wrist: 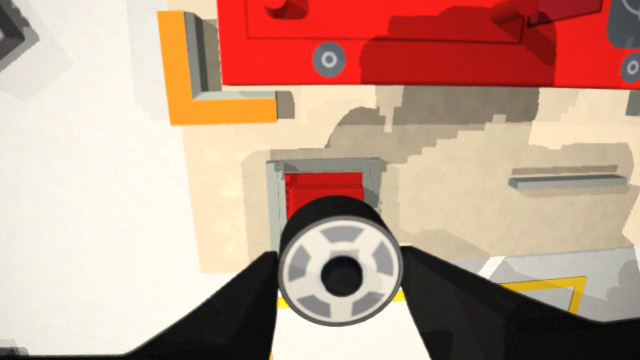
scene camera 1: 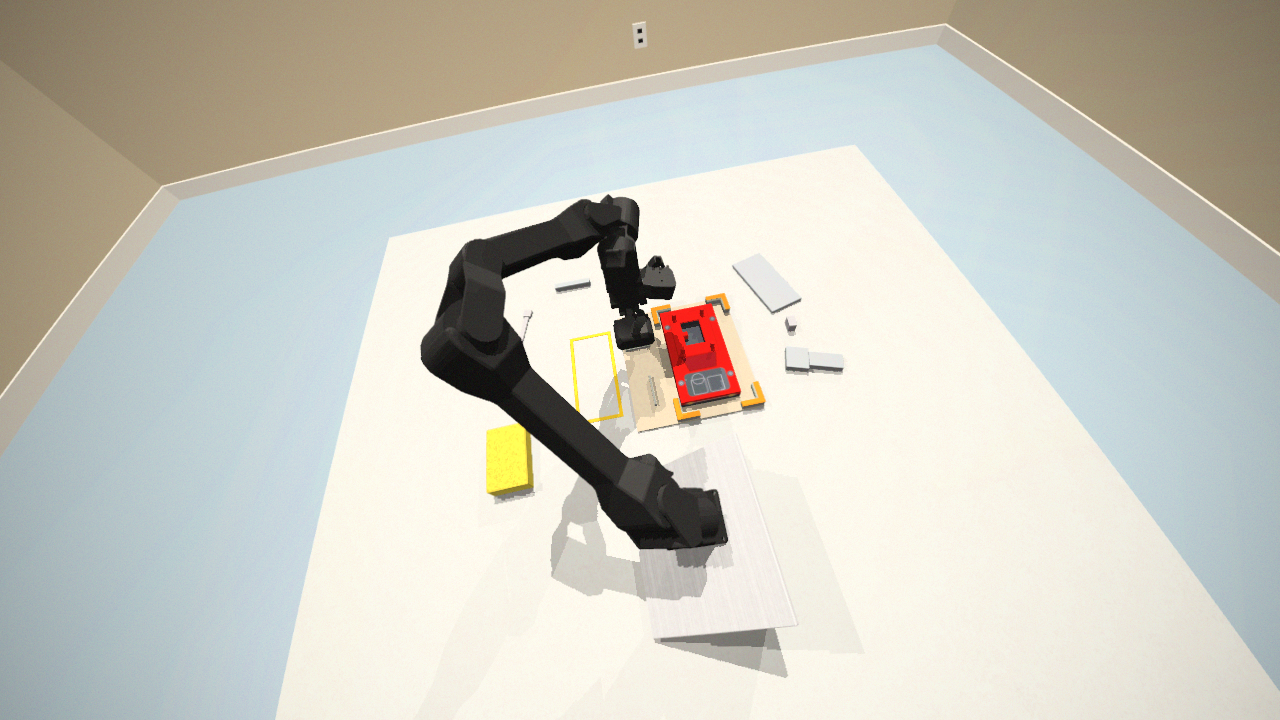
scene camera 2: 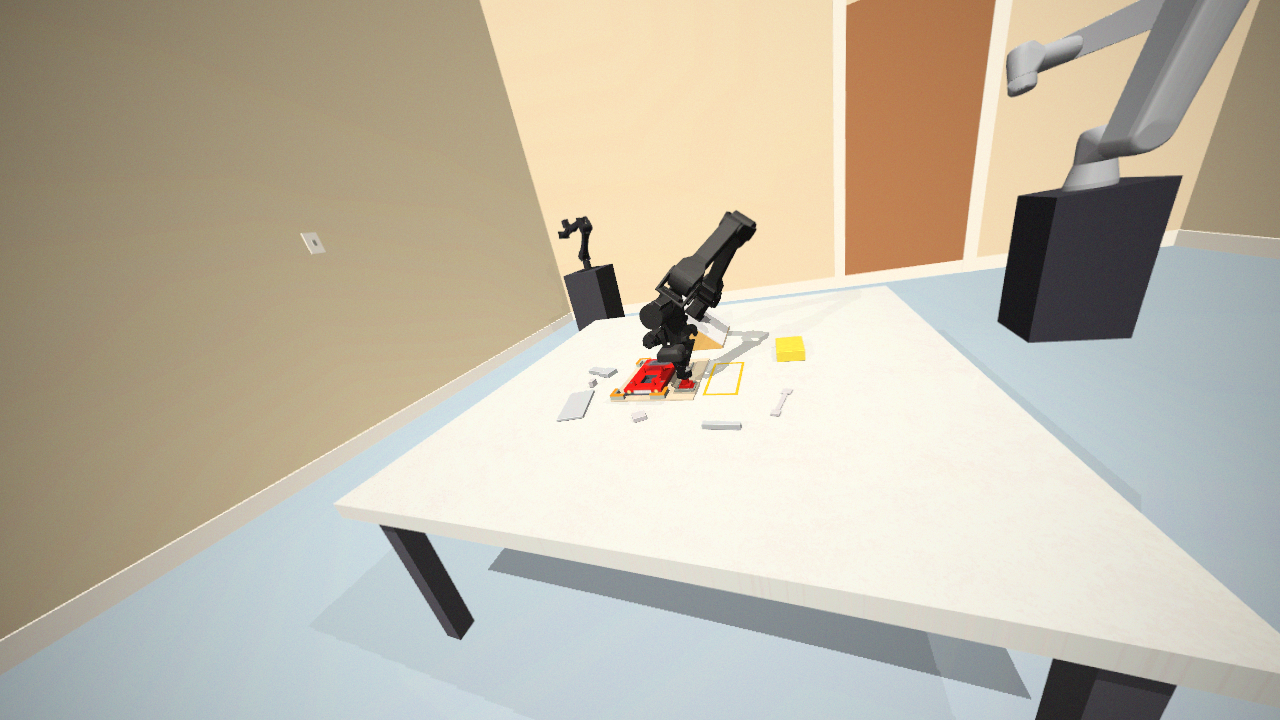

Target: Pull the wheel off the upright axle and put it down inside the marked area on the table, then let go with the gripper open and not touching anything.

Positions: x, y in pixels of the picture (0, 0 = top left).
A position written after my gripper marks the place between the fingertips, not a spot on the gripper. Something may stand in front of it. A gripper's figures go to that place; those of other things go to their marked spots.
Scene:
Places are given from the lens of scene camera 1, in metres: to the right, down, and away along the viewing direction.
my gripper [scene camera 1: 633, 327]: -0.01, -0.06, 0.71
yellow sponge [scene camera 1: 509, 464]: -0.22, 0.17, 0.62

